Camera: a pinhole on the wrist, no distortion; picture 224 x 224 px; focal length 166.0 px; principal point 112.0 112.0 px. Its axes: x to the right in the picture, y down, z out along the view. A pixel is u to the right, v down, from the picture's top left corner.
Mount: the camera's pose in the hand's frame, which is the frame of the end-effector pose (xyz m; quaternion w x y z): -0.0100 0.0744 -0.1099 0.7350 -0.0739 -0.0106 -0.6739
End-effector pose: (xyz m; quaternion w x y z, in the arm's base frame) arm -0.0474 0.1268 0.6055 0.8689 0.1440 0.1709 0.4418
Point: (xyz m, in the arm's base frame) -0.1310 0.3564 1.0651
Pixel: 34 130
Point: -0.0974 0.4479 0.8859
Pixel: 18 200
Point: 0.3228 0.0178 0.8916
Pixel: outside the picture
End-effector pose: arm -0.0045 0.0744 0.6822 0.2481 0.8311 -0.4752 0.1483
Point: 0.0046 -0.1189 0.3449
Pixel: 163 90
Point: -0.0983 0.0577 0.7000
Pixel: 99 72
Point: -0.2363 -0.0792 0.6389
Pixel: 9 95
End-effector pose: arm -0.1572 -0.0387 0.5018 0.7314 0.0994 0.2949 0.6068
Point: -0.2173 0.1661 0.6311
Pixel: 79 208
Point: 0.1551 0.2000 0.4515
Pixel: outside the picture
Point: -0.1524 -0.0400 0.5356
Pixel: 210 87
